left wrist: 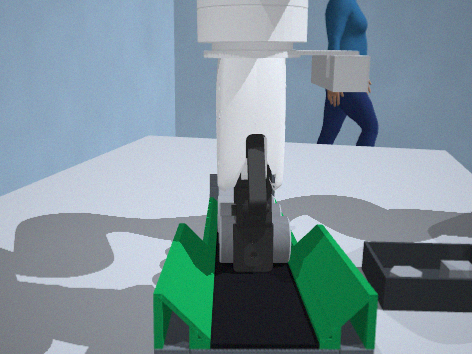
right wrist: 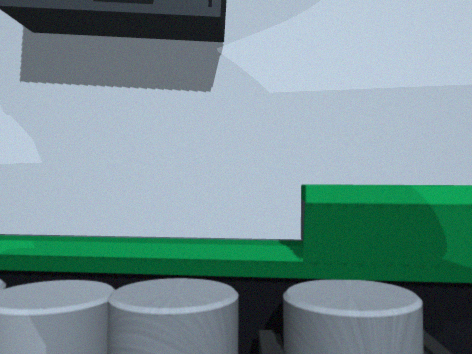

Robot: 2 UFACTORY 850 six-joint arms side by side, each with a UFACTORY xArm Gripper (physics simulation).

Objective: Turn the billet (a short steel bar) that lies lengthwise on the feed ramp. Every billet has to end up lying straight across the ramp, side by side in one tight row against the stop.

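My right gripper [left wrist: 250, 258] [right wrist: 350, 345] is shut on a grey billet [left wrist: 281, 240] [right wrist: 352, 300] that lies across the ramp [left wrist: 255, 320] [right wrist: 150, 250], between its green side walls. The right wrist view shows parts of the dark fingers on both sides of this billet. To its left in that view, across a narrow gap, stand a billet [right wrist: 172, 325] and another billet [right wrist: 55, 325] side by side, both crosswise; a sliver of a further one shows at the left edge. Whether the held billet touches the ramp floor is hidden. The stop cannot be made out. My left gripper does not show.
A dark open box [left wrist: 425, 295] with pale pieces stands on the table right of the ramp in the left wrist view. A dark box edge [right wrist: 125, 22] shows at the top left of the right wrist view. A person [left wrist: 346, 30] stands behind the table.
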